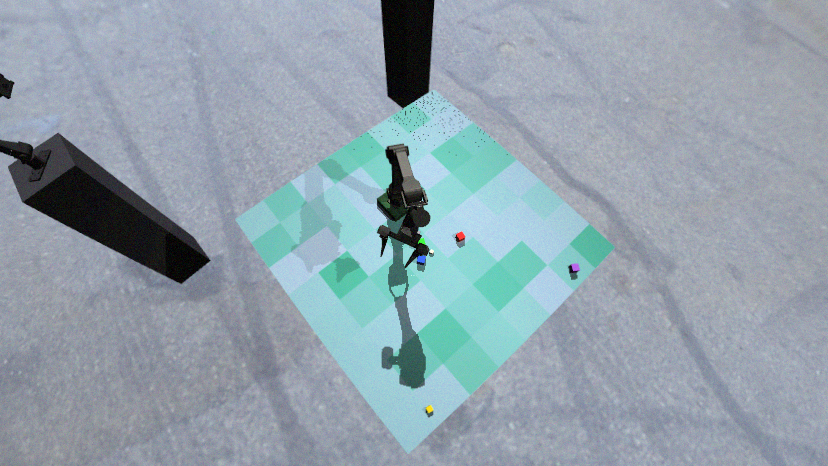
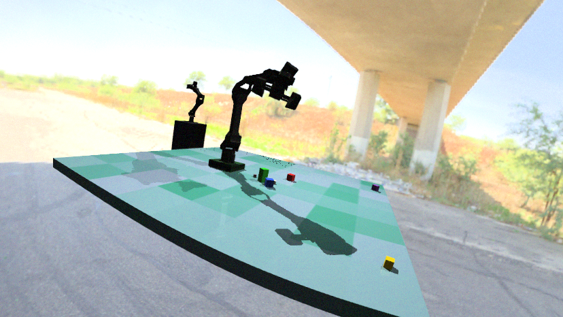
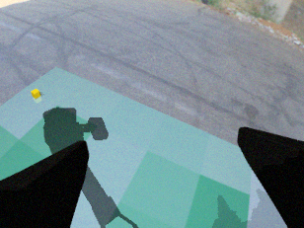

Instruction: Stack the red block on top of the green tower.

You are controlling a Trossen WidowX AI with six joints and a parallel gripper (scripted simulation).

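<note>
My gripper tip is now 38 cm to the right of the red block, 34 cm above it and 3 cm short of it. The rest, counted from my gripper tip: purple block: 64 cm to the left, 50 cm ahead, 34 cm below; then blue block: 33 cm below, 17 cm to the left, 2 cm behind; then yellow block: 44 cm ahead, 34 cm below, 24 cm to the right.
</note>
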